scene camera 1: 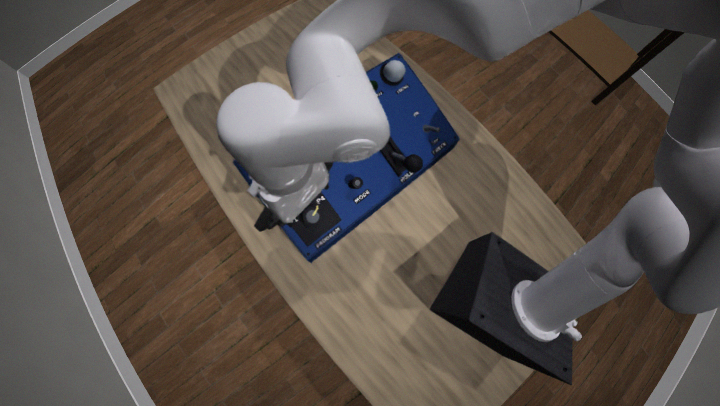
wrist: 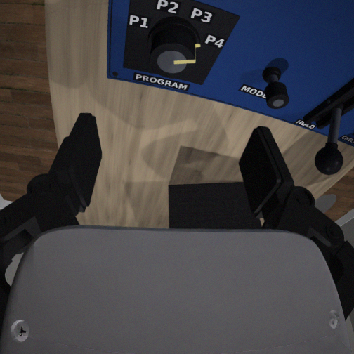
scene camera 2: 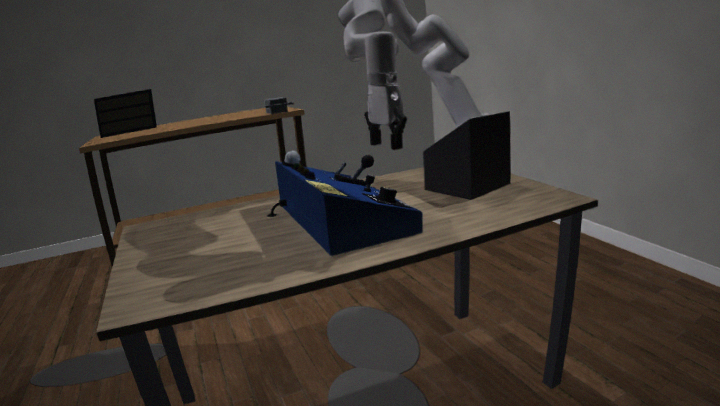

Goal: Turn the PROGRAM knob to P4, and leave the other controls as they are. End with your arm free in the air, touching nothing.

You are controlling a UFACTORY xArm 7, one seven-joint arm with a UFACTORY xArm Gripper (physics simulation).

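The PROGRAM knob is a round black knob with a grey cap on the blue control box. In the wrist view its yellow pointer line points at the P4 label. My gripper is open and empty. It hangs in the air well above the box, apart from the knob, with its fingers spread wide. In scene camera 1 the arm hides part of the box and most of the gripper.
Beside the knob stand the MODE control and the ball-ended lever. A toggle and a pale dome sit farther along. The black arm stand is on the table.
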